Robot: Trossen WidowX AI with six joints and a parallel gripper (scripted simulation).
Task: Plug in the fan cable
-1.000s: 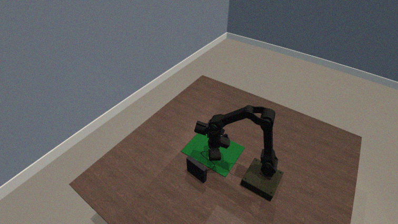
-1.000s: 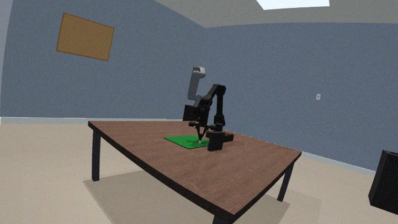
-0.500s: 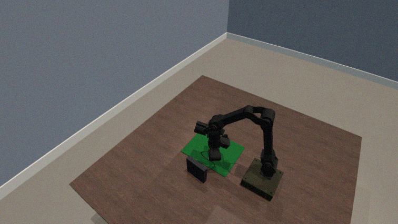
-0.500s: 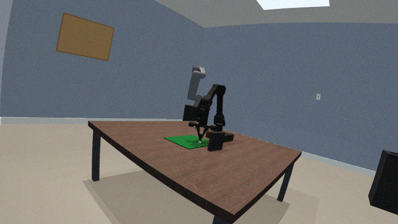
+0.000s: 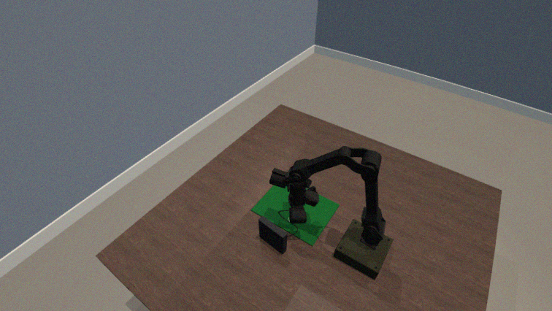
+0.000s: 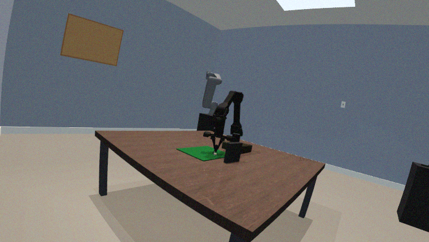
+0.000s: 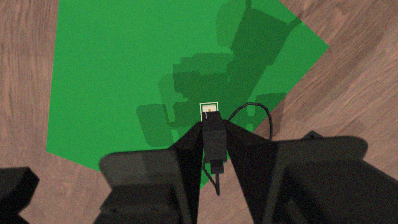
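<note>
My gripper tip is 10 mm short of the dark fan plug and 10 mm below it. Also, from my gripper tip: white four-pin fan header (10 mm ahead, 40 mm below); green board (30 mm ahead, 50 mm to the right, 50 mm below); black fan (140 mm to the left, 20 mm above).
</note>
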